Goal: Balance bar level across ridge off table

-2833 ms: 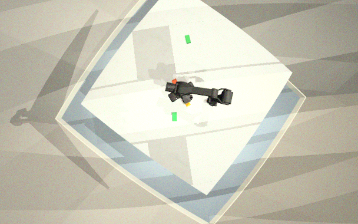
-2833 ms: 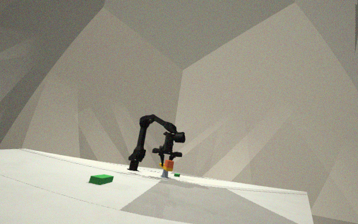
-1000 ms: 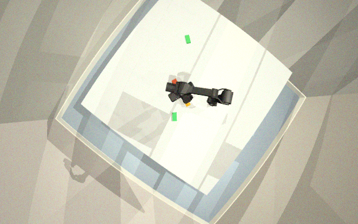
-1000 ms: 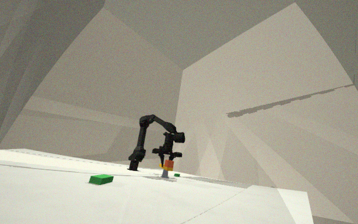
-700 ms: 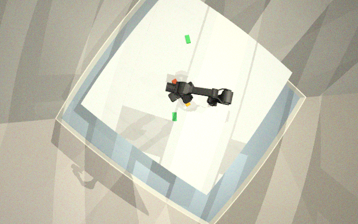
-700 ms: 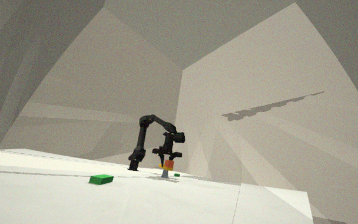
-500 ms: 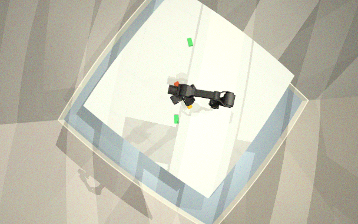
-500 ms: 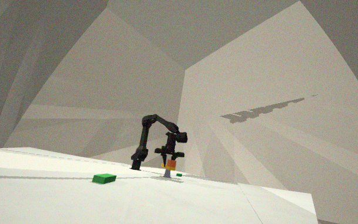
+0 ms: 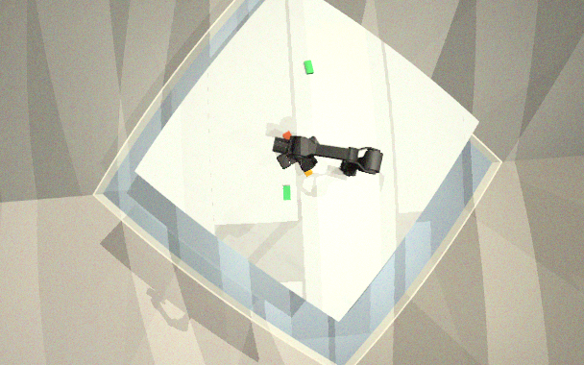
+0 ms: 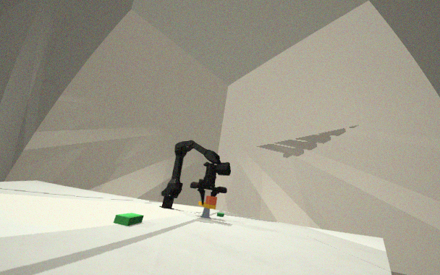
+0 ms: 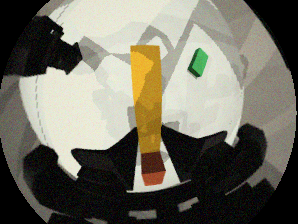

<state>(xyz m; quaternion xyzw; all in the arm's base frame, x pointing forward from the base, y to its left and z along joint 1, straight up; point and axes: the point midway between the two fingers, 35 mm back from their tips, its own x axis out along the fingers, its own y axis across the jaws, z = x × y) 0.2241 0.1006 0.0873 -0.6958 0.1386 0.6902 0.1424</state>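
The ridge is 3 cm ahead of my gripper tip, 1 cm to the right of it and 1 cm below it.
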